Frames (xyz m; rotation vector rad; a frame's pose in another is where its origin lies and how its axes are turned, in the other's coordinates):
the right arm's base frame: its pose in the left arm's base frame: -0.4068 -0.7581 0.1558 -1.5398 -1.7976 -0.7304
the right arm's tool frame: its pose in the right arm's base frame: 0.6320 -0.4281 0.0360 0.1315 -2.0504 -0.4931
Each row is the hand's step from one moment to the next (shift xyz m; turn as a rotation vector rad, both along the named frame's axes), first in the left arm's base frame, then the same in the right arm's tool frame.
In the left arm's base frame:
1: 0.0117 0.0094 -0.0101 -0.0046 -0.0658 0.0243
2: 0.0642 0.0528 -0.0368 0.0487 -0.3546 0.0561
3: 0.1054 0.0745 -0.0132 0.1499 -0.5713 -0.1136
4: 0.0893 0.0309 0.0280 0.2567 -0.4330 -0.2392
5: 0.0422 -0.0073 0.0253 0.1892 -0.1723 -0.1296
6: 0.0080 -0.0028 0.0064 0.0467 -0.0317 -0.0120
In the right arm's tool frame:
1: 0.0076 0.0164 0.0011 -0.0373 -0.0416 0.0426
2: 0.0253 0.0873 -0.0020 -0.1581 -0.1498 0.2895
3: -0.0043 0.1292 -0.0116 -0.0938 -0.1470 0.5756
4: -0.0474 0.0864 0.0014 0.0196 0.0348 0.5559
5: -0.0390 0.0276 0.0139 0.0098 0.0930 0.2712
6: -0.0092 0.0042 0.0032 -0.0129 0.0251 0.0503

